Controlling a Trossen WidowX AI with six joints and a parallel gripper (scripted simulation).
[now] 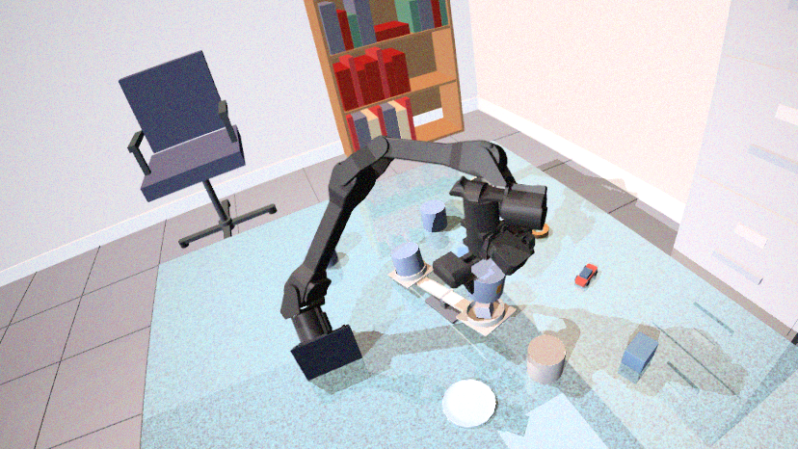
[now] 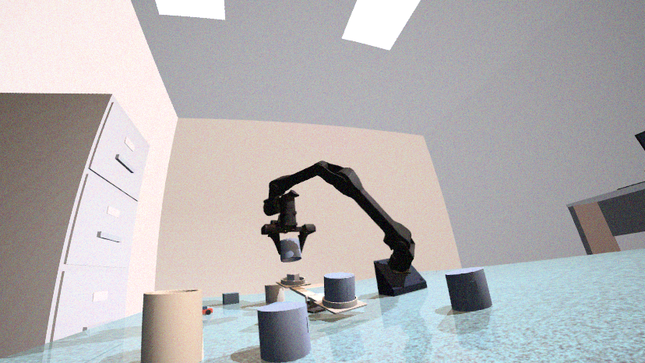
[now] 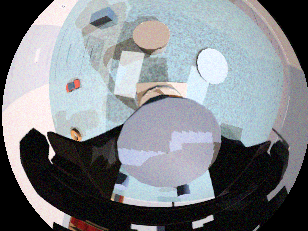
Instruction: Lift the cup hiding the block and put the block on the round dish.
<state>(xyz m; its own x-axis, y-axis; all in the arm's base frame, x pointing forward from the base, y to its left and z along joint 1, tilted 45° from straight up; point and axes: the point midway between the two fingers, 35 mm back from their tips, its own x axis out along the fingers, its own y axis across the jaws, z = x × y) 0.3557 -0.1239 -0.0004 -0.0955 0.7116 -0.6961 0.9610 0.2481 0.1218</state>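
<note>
The block lies 8 cm below my gripper tip and 1 cm to the left of it. From my gripper tip the other things lie so: small red car (29 cm ahead, 15 cm below, 5 cm to the left); small balance (14 cm below, 13 cm to the left, 4 cm behind); white round dish (16 cm below, 13 cm to the right, 10 cm behind).
</note>
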